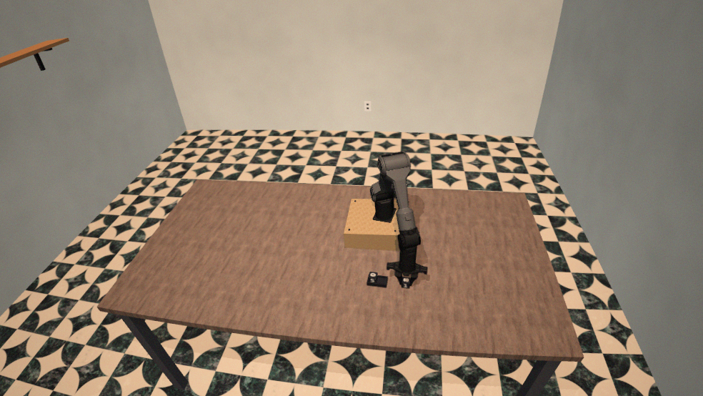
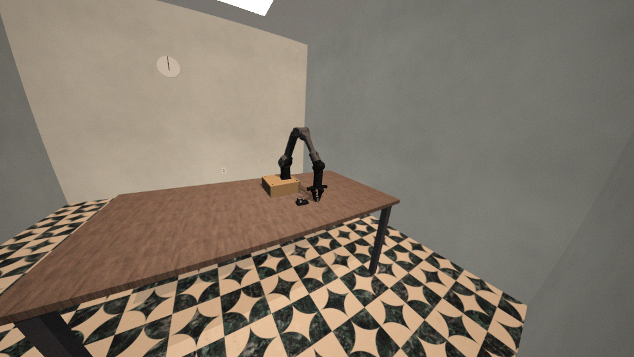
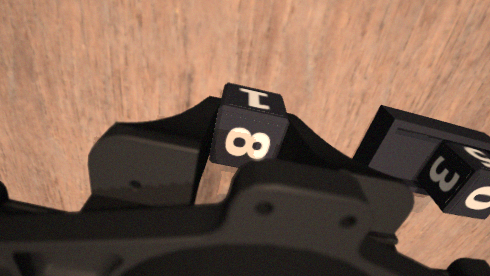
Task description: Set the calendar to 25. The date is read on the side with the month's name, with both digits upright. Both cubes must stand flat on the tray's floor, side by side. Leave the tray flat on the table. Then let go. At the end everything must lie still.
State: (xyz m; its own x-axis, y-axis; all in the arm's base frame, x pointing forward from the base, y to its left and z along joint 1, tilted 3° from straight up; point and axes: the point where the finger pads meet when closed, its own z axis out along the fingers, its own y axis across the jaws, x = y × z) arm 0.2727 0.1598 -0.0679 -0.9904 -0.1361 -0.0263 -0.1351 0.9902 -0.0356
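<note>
Right now the dark cube is 120 mm to the right of my hand, 20 mm ahead of it and 10 mm above it. From my hand the other things lie so: tray (110 mm to the right, 10 mm below, 10 mm ahead).
</note>
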